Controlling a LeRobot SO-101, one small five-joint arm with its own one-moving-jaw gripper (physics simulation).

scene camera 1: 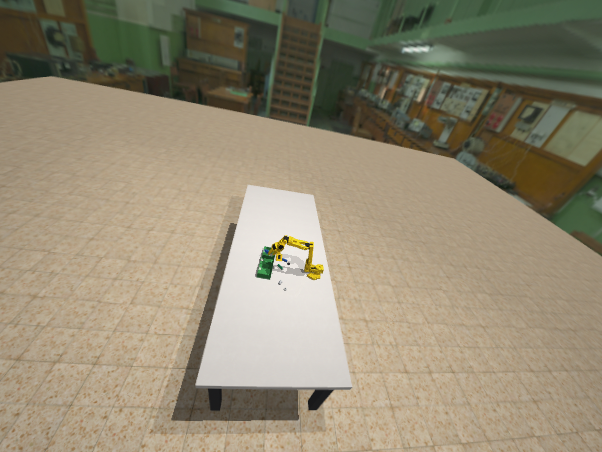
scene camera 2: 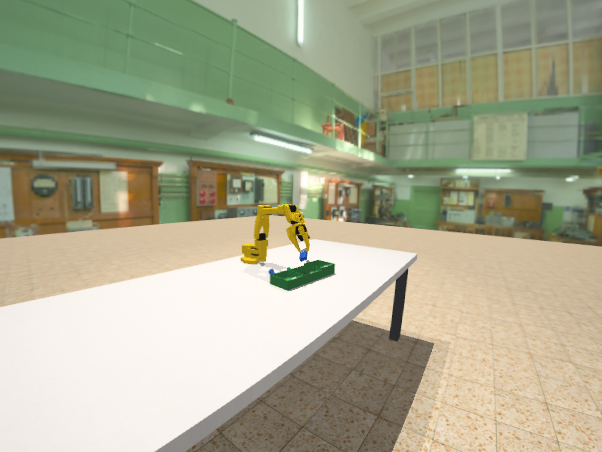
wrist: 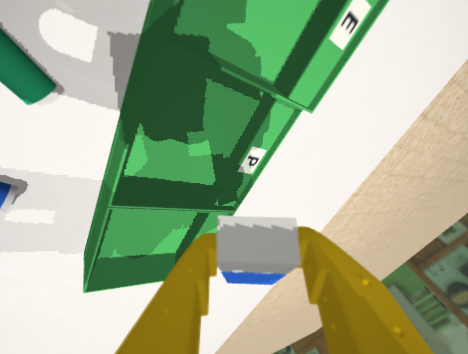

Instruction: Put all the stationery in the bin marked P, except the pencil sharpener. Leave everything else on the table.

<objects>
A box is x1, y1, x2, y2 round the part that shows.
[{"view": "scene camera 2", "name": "green three-compartment bin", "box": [270, 260, 334, 290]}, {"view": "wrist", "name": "green three-compartment bin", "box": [83, 0, 389, 292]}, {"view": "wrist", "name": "eraser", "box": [215, 215, 300, 284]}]
</objects>
